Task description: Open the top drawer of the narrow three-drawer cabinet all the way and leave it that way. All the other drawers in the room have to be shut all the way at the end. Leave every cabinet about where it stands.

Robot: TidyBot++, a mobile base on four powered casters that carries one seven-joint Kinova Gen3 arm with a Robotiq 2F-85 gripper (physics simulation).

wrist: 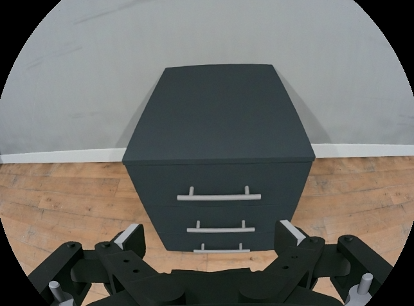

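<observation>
The narrow three-drawer cabinet [219, 115] is dark grey-green and stands upright in the middle of the wrist view, its top and front showing. Its top drawer [162, 180] looks shut, with a horizontal silver bar handle [219, 197]. The middle drawer [170, 217] and the bottom drawer [176, 242] below it also look shut, each with a similar handle. My gripper [209, 238] is open and empty. Its fingers are spread at the lower part of the view, appearing on either side of the lower drawers, and hold no handle.
A light grey wall [80, 75] with a white baseboard [65, 155] runs behind the cabinet. Wooden plank floor [65, 195] lies to the left and right of the cabinet.
</observation>
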